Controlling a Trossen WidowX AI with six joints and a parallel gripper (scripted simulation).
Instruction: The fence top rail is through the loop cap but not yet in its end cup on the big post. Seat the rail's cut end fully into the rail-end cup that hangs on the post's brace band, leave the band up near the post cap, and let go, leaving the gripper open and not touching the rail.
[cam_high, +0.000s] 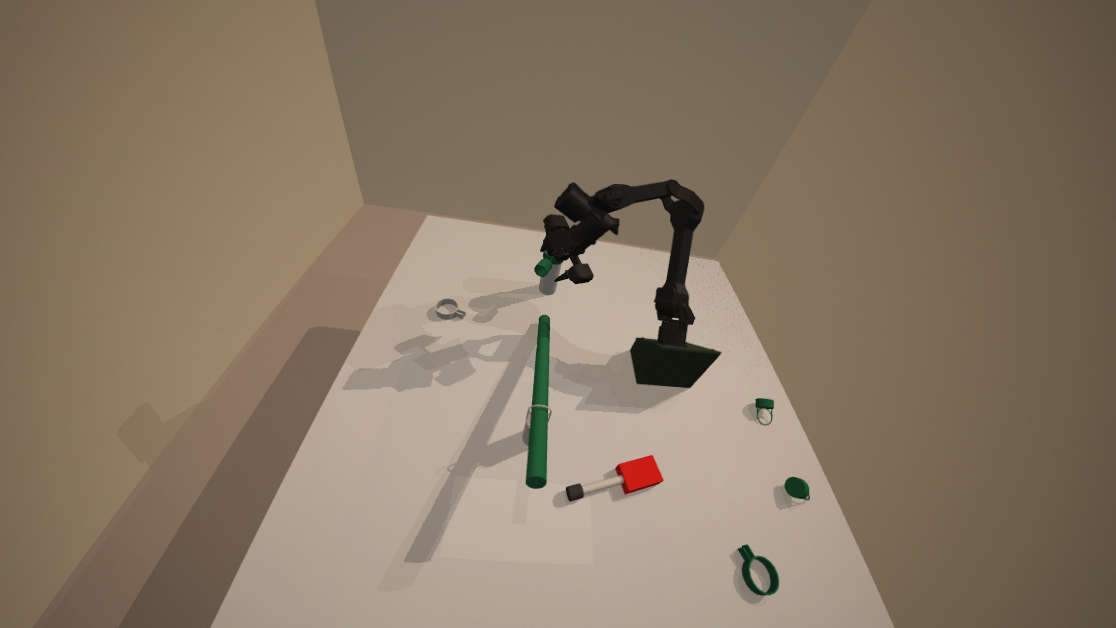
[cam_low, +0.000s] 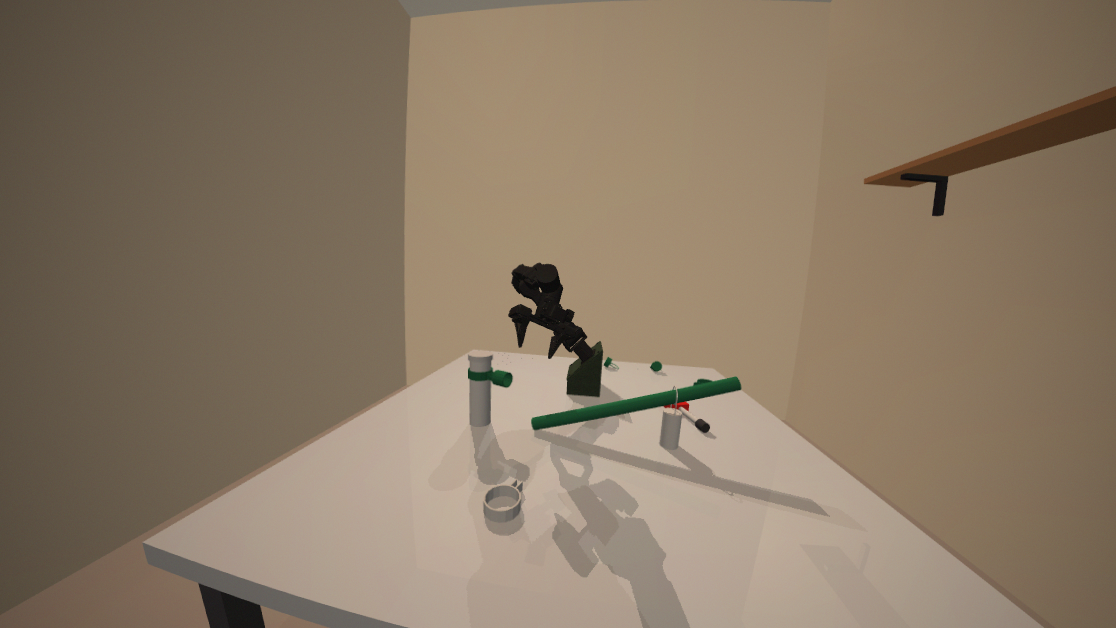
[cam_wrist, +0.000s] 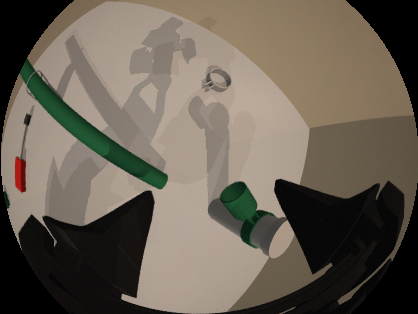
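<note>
The green rail-end cup lies 10 cm to the right of my gripper tip, 8 cm below it and 1 cm ahead of it. Round my gripper tip: red-headed mallet: 45 cm to the left, 22 cm behind, 21 cm below; short grey post: 37 cm to the left, 12 cm below, 4 cm behind.
</note>
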